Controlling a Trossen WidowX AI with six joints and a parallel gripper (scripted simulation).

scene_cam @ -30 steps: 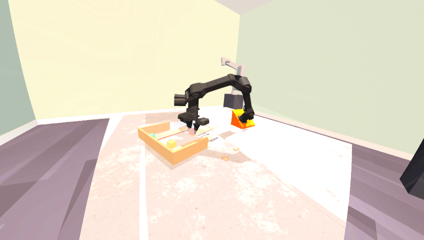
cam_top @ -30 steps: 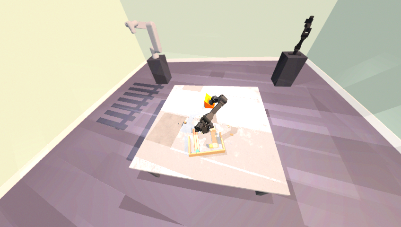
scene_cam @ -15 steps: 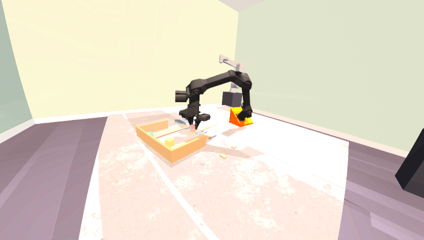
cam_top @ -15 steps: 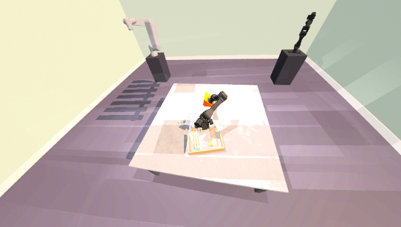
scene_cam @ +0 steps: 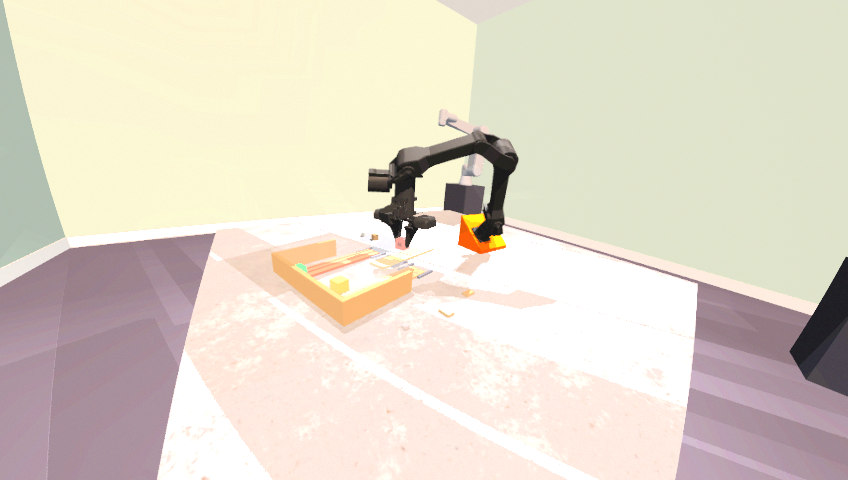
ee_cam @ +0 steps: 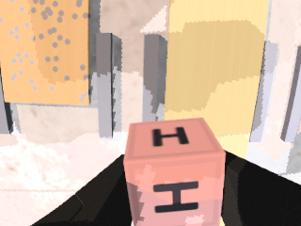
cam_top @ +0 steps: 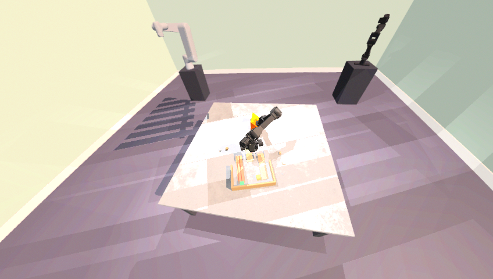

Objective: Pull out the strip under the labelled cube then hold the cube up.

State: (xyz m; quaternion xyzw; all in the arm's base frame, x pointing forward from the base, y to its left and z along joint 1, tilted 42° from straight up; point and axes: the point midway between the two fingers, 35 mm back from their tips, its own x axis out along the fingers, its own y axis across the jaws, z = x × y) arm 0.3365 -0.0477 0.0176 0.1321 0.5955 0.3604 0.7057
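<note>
The wide pale yellow strip is 4 cm behind my gripper tip, 4 cm to the right of it and 5 cm below it. From my gripper tip the other things lie so: pink cube marked h: 1 cm above.
</note>
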